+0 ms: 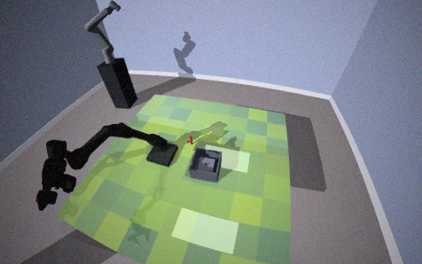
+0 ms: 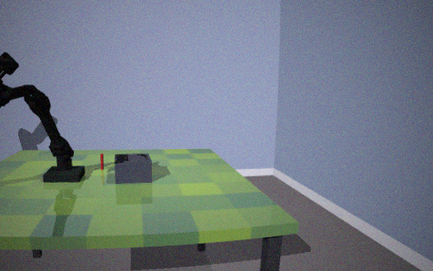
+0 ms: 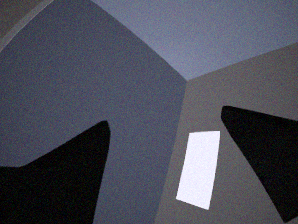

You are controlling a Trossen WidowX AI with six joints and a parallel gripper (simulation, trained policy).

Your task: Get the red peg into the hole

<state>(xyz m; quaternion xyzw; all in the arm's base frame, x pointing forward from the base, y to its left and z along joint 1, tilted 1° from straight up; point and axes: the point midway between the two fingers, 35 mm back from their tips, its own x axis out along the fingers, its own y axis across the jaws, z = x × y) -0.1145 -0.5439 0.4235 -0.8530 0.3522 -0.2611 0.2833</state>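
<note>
My gripper tip is 28 cm short of the red peg, 67 cm to the right of it and 42 cm above it. Also, from my gripper tip: grey box 41 cm ahead, 48 cm to the left, 43 cm below.
</note>
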